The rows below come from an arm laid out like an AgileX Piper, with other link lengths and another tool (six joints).
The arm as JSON. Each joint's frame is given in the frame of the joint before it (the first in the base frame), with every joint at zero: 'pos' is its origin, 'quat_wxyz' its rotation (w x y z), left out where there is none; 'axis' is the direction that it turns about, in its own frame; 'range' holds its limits. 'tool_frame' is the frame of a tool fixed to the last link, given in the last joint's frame.
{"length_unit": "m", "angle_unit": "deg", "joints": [
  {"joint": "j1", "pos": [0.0, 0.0, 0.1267], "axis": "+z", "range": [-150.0, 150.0]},
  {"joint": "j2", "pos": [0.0, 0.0, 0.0], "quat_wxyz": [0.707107, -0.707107, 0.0, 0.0], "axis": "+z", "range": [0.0, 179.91]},
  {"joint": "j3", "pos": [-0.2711, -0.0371, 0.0], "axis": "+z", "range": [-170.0, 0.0]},
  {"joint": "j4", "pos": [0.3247, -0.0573, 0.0], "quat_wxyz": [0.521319, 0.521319, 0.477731, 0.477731], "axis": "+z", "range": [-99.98, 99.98]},
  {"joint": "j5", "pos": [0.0, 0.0, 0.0], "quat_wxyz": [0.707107, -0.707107, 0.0, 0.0], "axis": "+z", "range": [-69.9, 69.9]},
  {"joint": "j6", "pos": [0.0, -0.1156, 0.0], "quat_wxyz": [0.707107, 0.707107, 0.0, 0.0], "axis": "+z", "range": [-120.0, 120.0]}
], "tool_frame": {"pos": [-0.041, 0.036, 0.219], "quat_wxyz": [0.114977, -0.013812, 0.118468, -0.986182]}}
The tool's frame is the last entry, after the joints.
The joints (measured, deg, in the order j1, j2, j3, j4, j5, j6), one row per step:
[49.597, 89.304, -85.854, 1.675, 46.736, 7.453]
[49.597, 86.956, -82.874, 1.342, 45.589, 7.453]
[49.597, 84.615, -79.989, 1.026, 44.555, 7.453]
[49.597, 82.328, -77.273, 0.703, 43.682, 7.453]
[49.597, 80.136, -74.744, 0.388, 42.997, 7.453]
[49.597, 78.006, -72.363, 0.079, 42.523, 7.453]
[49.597, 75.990, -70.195, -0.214, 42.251, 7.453]
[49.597, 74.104, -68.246, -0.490, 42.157, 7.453]
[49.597, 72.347, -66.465, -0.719, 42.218, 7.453]
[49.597, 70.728, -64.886, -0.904, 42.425, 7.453]
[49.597, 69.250, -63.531, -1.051, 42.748, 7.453]
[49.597, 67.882, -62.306, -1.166, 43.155, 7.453]
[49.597, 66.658, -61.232, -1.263, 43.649, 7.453]
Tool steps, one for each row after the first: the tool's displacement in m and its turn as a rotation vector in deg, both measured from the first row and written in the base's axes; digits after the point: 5 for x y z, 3 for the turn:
[-0.00474, -0.00766, -0.00025, 0.177, -0.587, -0.037]
[-0.00972, -0.01540, -0.00055, 0.345, -1.144, -0.062]
[-0.01474, -0.02313, -0.00084, 0.474, -1.678, -0.076]
[-0.01979, -0.03078, -0.00147, 0.535, -2.143, -0.080]
[-0.02500, -0.03853, -0.00256, 0.505, -2.523, -0.077]
[-0.03016, -0.04611, -0.00389, 0.406, -2.824, -0.069]
[-0.03517, -0.05341, -0.00536, 0.251, -3.055, -0.060]
[-0.04014, -0.06043, -0.00733, 0.038, -3.174, -0.051]
[-0.04496, -0.06708, -0.00943, -0.209, -3.207, -0.045]
[-0.04952, -0.07324, -0.01124, -0.456, -3.189, -0.041]
[-0.05393, -0.07909, -0.01328, -0.732, -3.106, -0.040]
[-0.05812, -0.08460, -0.01560, -1.057, -2.957, -0.040]

